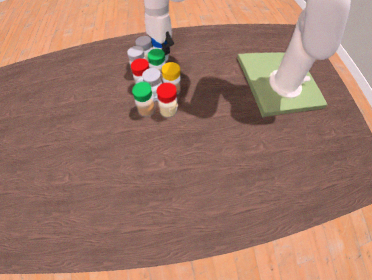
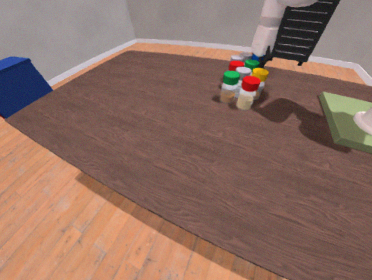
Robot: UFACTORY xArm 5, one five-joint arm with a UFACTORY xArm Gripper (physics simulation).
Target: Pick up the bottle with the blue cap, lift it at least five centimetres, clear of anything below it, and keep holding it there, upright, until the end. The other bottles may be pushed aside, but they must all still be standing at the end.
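Where they show: arm's base, link origin: [image 1: 285, 84].
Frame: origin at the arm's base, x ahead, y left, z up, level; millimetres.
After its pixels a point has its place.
Note:
The bottle with the blue cap [image 1: 158, 43] @[x 397, y -228, z 73 mm] [image 2: 255, 57] @[x 404, y -233, z 78 mm] stands at the back of the bottle group; part of its blue cap shows and its body is mostly hidden. My gripper [image 1: 161, 46] @[x 387, y -254, z 17 mm] [image 2: 259, 60] is low around it, with a black finger on its right side, and is shut on it; the other finger is hidden. The bottle looks upright and at the level of its neighbours. A green-capped bottle [image 1: 156, 56] @[x 419, y -158, z 80 mm] [image 2: 251, 65] @[x 421, y -143, z 76 mm] stands in front of it, and a grey-capped bottle [image 1: 143, 43] @[x 447, y -239, z 80 mm] stands to its left.
Other standing bottles are a yellow-capped one [image 1: 171, 71] @[x 390, y -79, z 80 mm] [image 2: 260, 75] @[x 391, y -65, z 76 mm], red-capped ones [image 1: 140, 67] @[x 475, y -126, z 80 mm] [image 1: 167, 92] @[x 421, y -5, z 80 mm] [image 2: 251, 83] @[x 422, y 10, z 79 mm], a front green-capped one [image 1: 142, 91] @[x 486, y -31, z 80 mm] [image 2: 231, 78] @[x 485, y -13, z 76 mm] and grey-capped ones [image 1: 152, 77] @[x 449, y -73, z 80 mm] [image 1: 135, 54] @[x 481, y -192, z 79 mm]. The arm's base stands on a green board [image 1: 250, 75] @[x 115, y -65, z 0 mm] [image 2: 332, 120] @[x 130, y 4, z -6 mm] at right.

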